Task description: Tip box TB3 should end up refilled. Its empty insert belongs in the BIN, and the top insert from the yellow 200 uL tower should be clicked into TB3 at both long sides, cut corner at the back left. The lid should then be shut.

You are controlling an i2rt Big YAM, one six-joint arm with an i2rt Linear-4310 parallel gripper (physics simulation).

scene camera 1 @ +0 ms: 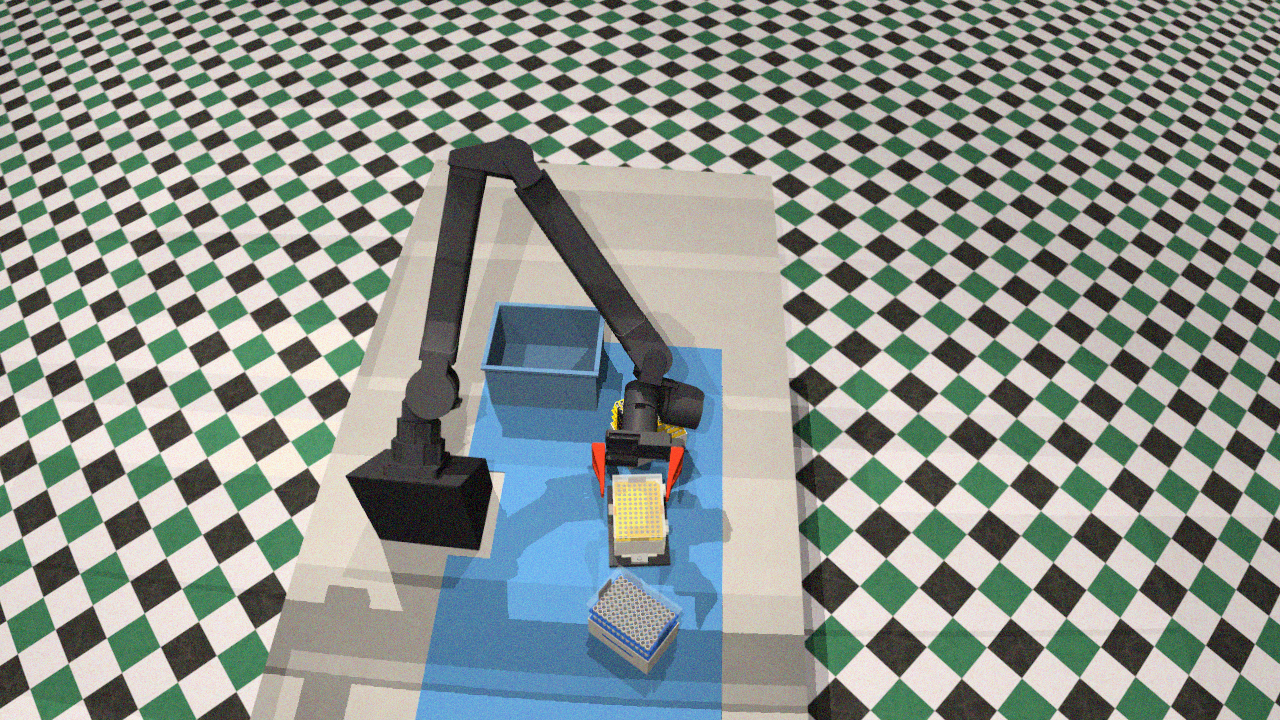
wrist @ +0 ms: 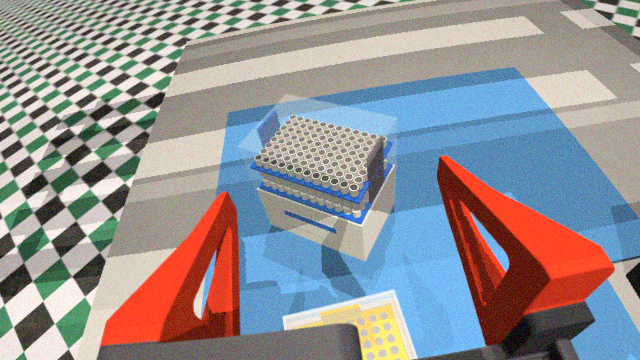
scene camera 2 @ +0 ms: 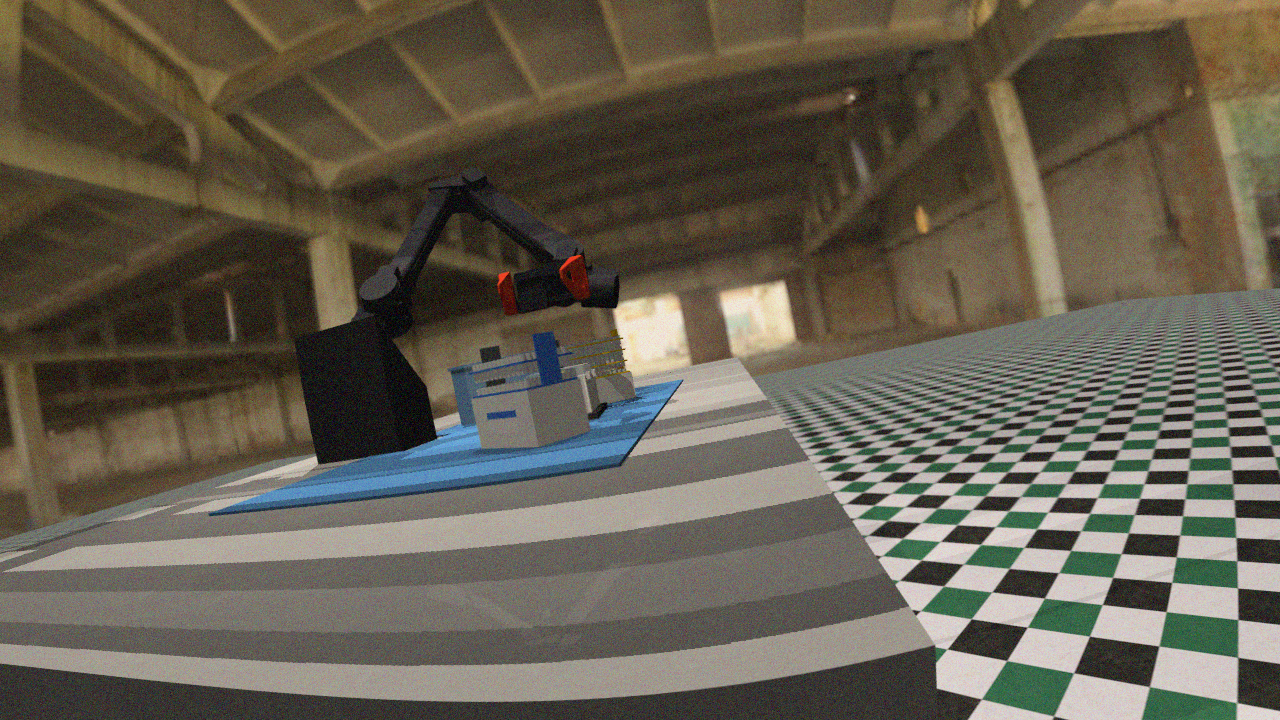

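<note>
Tip box TB3 (scene camera 1: 638, 510) (wrist: 382, 332) stands on a dark base and shows a yellow perforated insert. A clear lid seems to lie over it; whether it is latched I cannot tell. My gripper (scene camera 1: 635, 497) (scene camera 2: 544, 291) (wrist: 333, 183) is open and empty, raised above the mat near TB3's back end, its red fingers pointing towards the front. The yellow 200 uL tower (scene camera 1: 617, 414) (scene camera 2: 609, 353) stands behind TB3, largely hidden by my gripper in scene camera 1. The blue bin (scene camera 1: 541, 356) (scene camera 2: 461, 394) stands at the back left; no insert shows in its visible part.
A blue-and-white tip tower (scene camera 1: 633, 624) (scene camera 2: 534, 419) (wrist: 325, 167) with a clear cover stands turned in front of TB3. The arm's black base (scene camera 1: 420, 505) (scene camera 2: 358, 394) stands to the left. The blue mat (scene camera 1: 554, 555) (scene camera 2: 411, 474) lies under the boxes.
</note>
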